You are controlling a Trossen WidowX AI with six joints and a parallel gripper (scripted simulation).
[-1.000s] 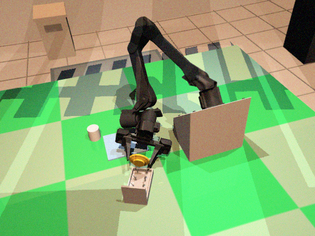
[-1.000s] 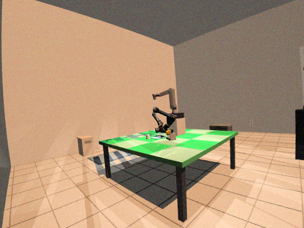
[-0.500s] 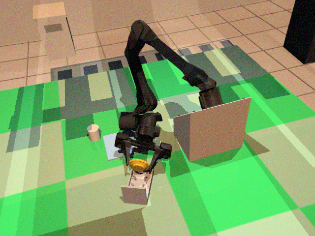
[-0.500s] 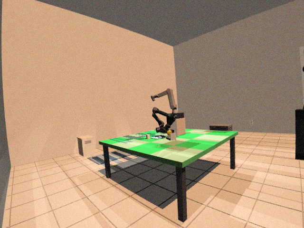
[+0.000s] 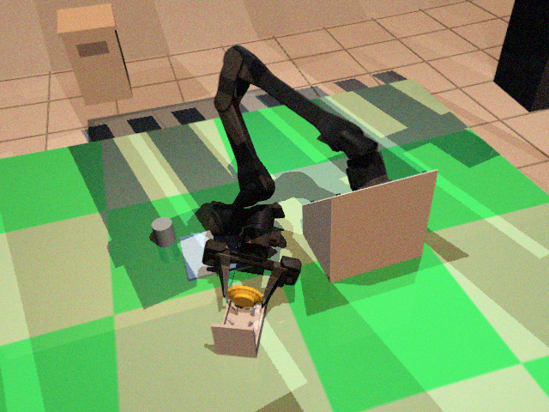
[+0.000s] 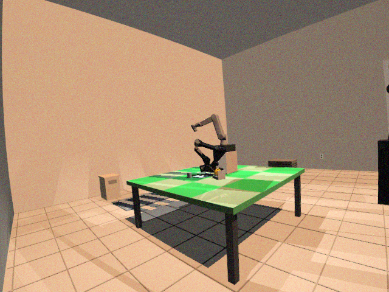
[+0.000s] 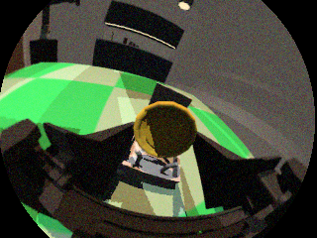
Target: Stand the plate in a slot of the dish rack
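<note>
The plate lies 10 mm to the right of my gripper tip. From my gripper tip the other things lie so: blue spoon 230 mm to the right, 70 mm behind, 50 mm below; then dish rack 30 mm below, 20 mm to the left, 10 mm ahead; then pale blue mat 190 mm to the right, 50 mm below, 30 mm ahead.
</note>
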